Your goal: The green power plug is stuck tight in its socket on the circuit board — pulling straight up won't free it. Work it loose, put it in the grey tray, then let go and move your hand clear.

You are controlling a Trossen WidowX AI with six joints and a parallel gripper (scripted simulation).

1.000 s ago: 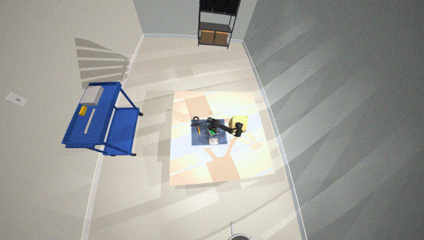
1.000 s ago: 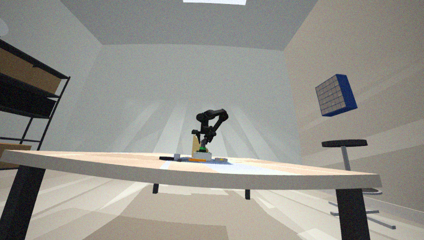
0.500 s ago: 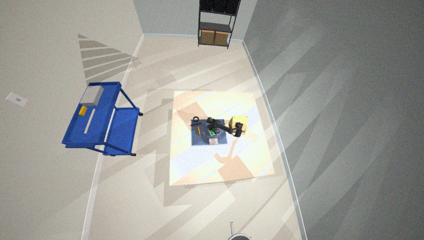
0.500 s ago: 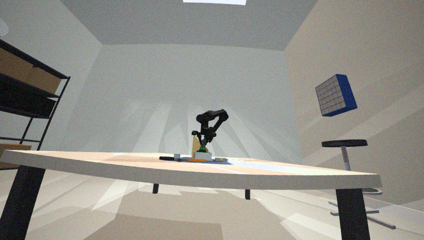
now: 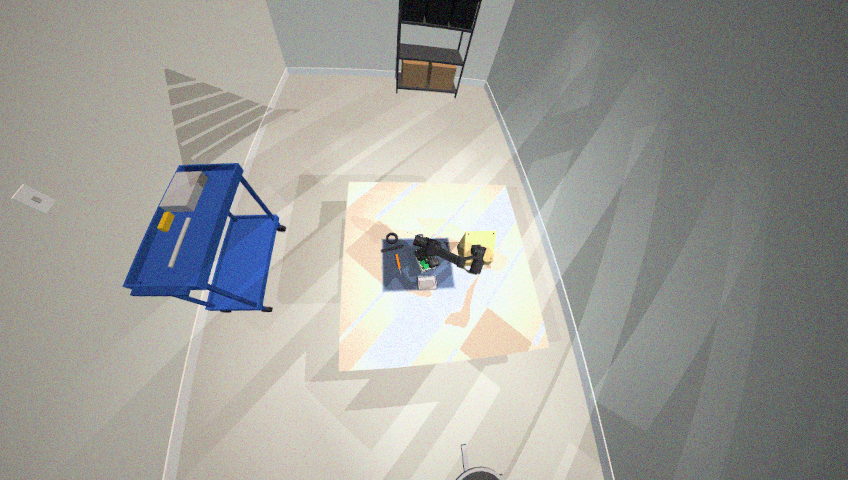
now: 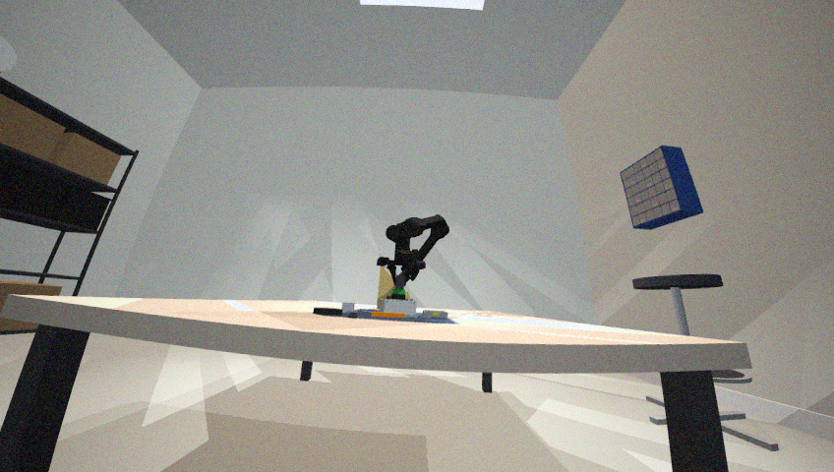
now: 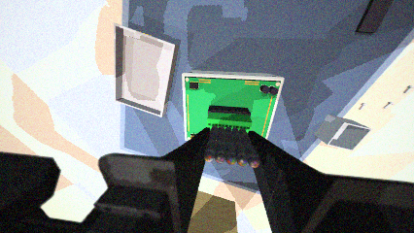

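Now: the green power plug 20 mm below my gripper tip. The rest, counted from my gripper tip: blue mat: 50 mm ahead, 110 mm below; then dark bar: 210 mm ahead, 110 mm to the right, 100 mm below.
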